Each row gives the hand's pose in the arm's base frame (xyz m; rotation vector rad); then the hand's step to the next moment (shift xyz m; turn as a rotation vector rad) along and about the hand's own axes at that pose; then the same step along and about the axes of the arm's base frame.
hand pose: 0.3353 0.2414 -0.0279 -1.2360 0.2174 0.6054
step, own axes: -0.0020 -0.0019 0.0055 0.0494 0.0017 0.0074
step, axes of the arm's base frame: -0.0015 0.0041 0.0043 0.0386 0.0227 -0.0222
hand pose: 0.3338 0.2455 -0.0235 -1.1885 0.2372 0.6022
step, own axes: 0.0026 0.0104 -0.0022 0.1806 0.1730 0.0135
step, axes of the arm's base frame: -0.0033 0.0013 -0.0103 0.0503 0.1106 -0.2190
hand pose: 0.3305 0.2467 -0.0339 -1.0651 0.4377 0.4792
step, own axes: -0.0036 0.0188 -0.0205 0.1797 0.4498 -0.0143
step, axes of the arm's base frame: -0.0159 -0.0115 -0.0201 -0.1108 0.1966 -0.4288
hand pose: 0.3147 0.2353 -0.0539 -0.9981 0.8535 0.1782
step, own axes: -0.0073 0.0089 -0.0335 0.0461 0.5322 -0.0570
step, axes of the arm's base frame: -0.0277 -0.0200 -0.0094 -0.2650 0.2401 -0.4009
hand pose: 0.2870 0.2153 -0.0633 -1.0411 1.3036 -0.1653
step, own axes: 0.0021 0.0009 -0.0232 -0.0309 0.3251 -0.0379
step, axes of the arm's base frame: -0.0192 -0.0132 0.0001 -0.1835 0.1823 -0.2029
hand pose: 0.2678 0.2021 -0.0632 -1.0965 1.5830 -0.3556
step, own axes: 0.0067 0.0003 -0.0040 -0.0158 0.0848 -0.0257
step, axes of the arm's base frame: -0.0033 -0.0064 -0.0030 -0.0623 0.0487 -0.0430
